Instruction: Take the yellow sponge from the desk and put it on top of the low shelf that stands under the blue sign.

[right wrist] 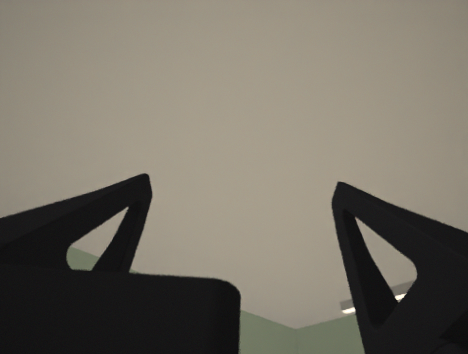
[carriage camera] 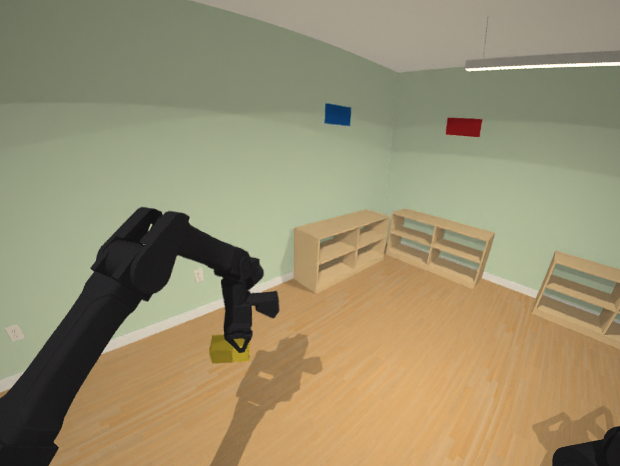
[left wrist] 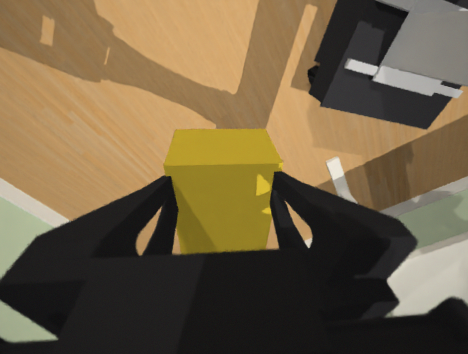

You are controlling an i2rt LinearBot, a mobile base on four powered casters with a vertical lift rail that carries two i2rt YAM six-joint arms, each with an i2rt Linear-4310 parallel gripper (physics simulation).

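Frame: origin at the left arm's base, x ahead, y left, z up, level; millimetres.
Seen in the pictures: left gripper, fingertip midpoint: (carriage camera: 241, 344) (left wrist: 223, 177); right gripper, fingertip midpoint: (right wrist: 241, 188).
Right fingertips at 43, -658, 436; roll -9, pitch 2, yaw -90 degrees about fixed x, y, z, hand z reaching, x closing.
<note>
A point is followed by its place in that frame, as x, y, z.
My left gripper (carriage camera: 240, 346) @(446, -159, -108) (left wrist: 223, 177) @(446, -159, -108) is shut on the yellow sponge (carriage camera: 221, 349) @(412, -115, -95) (left wrist: 222, 205) @(446, -148, -95) and holds it above the wooden floor. The blue sign (carriage camera: 337, 114) @(2821, -621, 665) hangs on the left wall in the carriage view, near the room's corner. The low shelf (carriage camera: 306, 255) @(2254, -333, -717) under it stands against that wall, right of and beyond my left gripper, its top board bare. My right gripper (right wrist: 241, 188) @(43, -658, 436) is open and empty, its fingers wide apart and pointing up toward the ceiling. The desk is hard to make out; a pale surface shows at the lower right of the left wrist view.
A second low shelf (carriage camera: 437, 216) @(3003, -2042, -483) stands around the corner under a red sign (carriage camera: 463, 127) @(2900, -2132, 655). A third shelf (carriage camera: 583, 260) @(1715, -3054, -480) stands at the right edge of the carriage view. The robot's dark base (left wrist: 385, 111) @(-279, -106, -791) shows at the upper right of the left wrist view.
</note>
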